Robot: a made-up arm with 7 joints.
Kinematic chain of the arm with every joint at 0, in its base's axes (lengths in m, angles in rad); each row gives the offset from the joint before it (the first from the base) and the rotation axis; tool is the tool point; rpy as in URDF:
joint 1: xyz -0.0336 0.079 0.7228 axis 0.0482 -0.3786 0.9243
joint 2: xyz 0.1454 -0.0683 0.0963 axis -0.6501 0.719 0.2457
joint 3: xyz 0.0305 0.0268 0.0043 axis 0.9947 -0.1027 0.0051
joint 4: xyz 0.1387 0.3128 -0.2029 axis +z
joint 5: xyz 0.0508 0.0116 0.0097 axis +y
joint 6: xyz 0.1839 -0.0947 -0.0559 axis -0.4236 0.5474 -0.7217
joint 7: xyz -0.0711 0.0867 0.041 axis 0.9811 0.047 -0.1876
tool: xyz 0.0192 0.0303 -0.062 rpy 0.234 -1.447 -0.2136
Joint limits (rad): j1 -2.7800..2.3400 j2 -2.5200..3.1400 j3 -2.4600..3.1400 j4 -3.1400..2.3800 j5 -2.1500..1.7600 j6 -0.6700..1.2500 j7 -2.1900..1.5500
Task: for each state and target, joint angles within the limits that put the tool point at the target. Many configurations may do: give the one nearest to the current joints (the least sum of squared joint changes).
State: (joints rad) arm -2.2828 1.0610 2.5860 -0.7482 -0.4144 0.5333 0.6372
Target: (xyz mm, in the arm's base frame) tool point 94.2 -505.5 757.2
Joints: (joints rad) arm -1.5672 0.4568 2.5520 -1.0318 -0.2304 0.3621 0.5073
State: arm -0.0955 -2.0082 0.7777 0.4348 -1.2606 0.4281 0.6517
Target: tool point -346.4 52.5 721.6
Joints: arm -0.6270 -2.5200 1.2583 0.7940 -1.8779 0.4503 0.8975
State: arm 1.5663 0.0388 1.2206 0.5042 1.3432 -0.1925 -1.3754
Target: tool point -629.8 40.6 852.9
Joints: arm 2.2628 0.0528 1.1892 0.6410 1.1139 -0.0984 -1.3927
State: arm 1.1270 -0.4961 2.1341 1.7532 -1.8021 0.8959 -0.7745
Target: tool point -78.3 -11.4 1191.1
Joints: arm 1.2592 -0.4742 1.3698 2.3800 -1.9683 0.6589 -0.2800
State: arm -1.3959 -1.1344 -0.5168 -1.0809 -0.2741 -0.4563 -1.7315
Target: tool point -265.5 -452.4 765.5
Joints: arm -2.0093 -1.3482 -0.6860 -0.5108 -0.1319 -0.3948 -1.5723
